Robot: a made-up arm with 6 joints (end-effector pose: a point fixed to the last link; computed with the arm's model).
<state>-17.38 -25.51 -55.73 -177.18 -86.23 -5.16</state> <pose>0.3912 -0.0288 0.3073 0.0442 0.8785 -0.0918 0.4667</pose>
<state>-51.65 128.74 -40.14 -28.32 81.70 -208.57</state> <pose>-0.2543 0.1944 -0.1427 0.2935 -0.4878 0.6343 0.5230</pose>
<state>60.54 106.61 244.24 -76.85 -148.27 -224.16</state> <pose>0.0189 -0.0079 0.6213 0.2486 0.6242 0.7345 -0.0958</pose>
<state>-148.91 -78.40 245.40 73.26 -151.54 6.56</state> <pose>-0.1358 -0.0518 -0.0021 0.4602 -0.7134 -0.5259 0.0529</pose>
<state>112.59 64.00 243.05 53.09 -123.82 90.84</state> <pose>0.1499 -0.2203 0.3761 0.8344 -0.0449 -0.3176 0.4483</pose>
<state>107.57 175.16 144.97 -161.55 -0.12 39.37</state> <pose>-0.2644 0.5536 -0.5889 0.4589 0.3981 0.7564 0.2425</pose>
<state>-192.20 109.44 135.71 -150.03 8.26 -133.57</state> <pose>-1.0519 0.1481 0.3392 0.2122 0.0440 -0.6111 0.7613</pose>
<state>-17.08 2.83 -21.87 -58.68 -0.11 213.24</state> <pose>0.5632 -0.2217 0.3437 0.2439 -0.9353 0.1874 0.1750</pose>
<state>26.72 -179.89 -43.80 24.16 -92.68 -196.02</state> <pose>-0.4207 -0.3032 0.2144 0.2953 -0.8956 -0.0705 -0.3252</pose>
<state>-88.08 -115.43 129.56 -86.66 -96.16 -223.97</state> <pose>-0.0314 0.7820 -0.5371 0.8211 0.5672 -0.0387 0.0513</pose>
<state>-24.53 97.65 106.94 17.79 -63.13 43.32</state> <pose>0.9819 -0.5418 0.3088 0.7721 -0.3356 0.5329 -0.0858</pose>
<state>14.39 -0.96 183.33 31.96 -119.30 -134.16</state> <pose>-0.6366 -0.2417 0.5977 0.0384 0.8749 -0.2131 0.4332</pose>
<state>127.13 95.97 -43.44 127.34 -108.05 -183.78</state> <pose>-0.0390 -0.0385 -0.3065 0.7248 -0.3028 -0.0926 0.6118</pose>
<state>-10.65 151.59 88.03 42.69 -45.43 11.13</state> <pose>0.5520 -0.1707 -0.7482 0.5135 -0.3389 0.7839 0.0833</pose>
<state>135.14 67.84 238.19 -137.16 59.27 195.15</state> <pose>0.1150 -0.2070 0.5813 0.6042 0.6944 -0.1974 0.3373</pose>
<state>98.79 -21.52 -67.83 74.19 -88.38 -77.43</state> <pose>-0.0308 0.3584 0.2352 0.8630 -0.4941 0.0981 0.0397</pose>
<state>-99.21 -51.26 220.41 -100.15 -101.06 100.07</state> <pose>0.0841 0.4201 -0.1538 0.7716 0.6066 -0.1795 -0.0661</pose>
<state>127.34 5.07 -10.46 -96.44 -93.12 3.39</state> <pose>-0.4124 0.5240 0.4274 0.2530 0.2199 -0.7442 -0.5777</pose>
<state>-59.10 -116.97 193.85 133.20 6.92 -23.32</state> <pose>0.0932 -0.0365 -0.4426 0.6522 -0.5128 0.5521 0.0829</pose>
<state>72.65 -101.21 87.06 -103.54 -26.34 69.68</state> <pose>-0.3577 -1.0745 0.1337 0.2011 -0.3517 0.8958 -0.1828</pose>
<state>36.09 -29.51 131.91 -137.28 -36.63 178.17</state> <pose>-0.7233 -0.4458 0.9081 0.0409 -0.1238 0.9323 0.3373</pose>
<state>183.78 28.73 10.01 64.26 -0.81 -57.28</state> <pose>-0.8869 -0.0196 0.4986 0.0363 0.1636 0.0665 -0.9836</pose>
